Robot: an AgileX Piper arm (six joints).
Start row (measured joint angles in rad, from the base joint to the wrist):
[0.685 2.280 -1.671 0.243 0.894 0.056]
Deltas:
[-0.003 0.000 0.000 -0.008 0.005 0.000]
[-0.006 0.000 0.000 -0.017 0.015 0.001]
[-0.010 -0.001 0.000 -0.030 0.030 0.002]
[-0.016 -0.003 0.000 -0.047 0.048 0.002]
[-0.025 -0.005 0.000 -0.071 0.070 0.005]
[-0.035 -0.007 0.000 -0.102 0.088 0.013]
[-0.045 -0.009 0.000 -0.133 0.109 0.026]
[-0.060 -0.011 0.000 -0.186 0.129 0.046]
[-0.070 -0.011 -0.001 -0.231 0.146 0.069]
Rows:
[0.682 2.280 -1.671 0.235 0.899 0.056]
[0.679 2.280 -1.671 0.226 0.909 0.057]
[0.675 2.279 -1.671 0.213 0.924 0.058]
[0.669 2.277 -1.671 0.196 0.942 0.058]
[0.660 2.275 -1.671 0.172 0.964 0.061]
[0.650 2.273 -1.671 0.141 0.982 0.069]
[0.640 2.271 -1.671 0.110 1.003 0.082]
[0.625 2.269 -1.671 0.057 1.023 0.102]
[0.615 2.269 -1.672 0.012 1.040 0.125]

